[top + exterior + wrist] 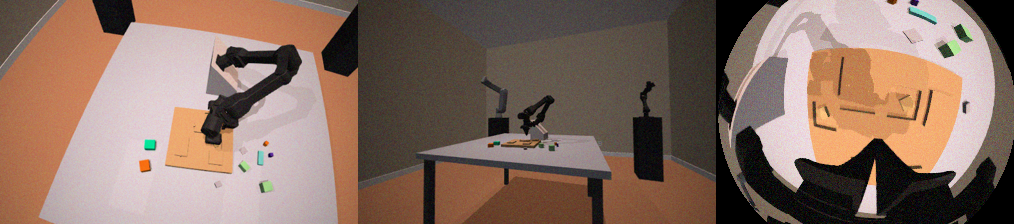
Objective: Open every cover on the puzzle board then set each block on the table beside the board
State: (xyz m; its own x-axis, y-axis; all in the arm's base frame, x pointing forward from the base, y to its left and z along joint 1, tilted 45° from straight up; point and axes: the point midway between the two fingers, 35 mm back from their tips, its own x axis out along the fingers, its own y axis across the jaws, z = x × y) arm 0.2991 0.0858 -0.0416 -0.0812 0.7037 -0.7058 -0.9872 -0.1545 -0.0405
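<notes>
Right now the tan puzzle board is 6 cm below my gripper tip, 3 cm to the right of it and 1 cm ahead of it. Round my gripper tip: teal bar: 26 cm to the left, 7 cm below, 4 cm ahead; then tiny orange cube: 27 cm to the left, 7 cm below, 3 cm behind; then green block: 25 cm to the right, 12 cm ahead, 7 cm below.
</notes>
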